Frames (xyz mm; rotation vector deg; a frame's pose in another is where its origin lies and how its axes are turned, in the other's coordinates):
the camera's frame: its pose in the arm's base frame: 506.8 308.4 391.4 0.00 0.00 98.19
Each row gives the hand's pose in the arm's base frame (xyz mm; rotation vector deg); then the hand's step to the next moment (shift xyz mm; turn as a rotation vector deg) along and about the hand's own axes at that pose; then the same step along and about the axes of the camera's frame.
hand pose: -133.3 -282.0 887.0 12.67 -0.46 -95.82
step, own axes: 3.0 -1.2 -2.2 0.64 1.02 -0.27
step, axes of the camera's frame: -2.4 1.5 -2.7 -0.85 -0.87 -0.22
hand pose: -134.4 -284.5 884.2 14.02 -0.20 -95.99
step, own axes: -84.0 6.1 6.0 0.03 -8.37 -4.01
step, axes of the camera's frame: 78.2 -24.7 20.1 2.62 7.27 -5.14
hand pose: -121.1 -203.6 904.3 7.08 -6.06 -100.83
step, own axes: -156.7 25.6 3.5 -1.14 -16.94 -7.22
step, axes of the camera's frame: 139.7 -74.7 10.9 6.46 14.45 -9.49
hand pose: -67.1 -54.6 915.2 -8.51 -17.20 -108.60
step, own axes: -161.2 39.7 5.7 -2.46 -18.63 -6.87
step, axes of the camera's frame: 121.0 -110.0 -29.3 8.43 15.33 -9.71
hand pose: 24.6 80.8 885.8 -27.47 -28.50 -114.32
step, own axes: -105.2 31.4 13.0 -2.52 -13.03 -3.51
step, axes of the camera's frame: 58.6 -84.7 -40.1 7.08 10.04 -6.13
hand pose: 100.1 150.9 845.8 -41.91 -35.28 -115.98
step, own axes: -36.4 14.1 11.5 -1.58 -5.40 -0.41
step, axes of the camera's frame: 16.4 -34.0 -15.1 3.84 3.51 -2.18
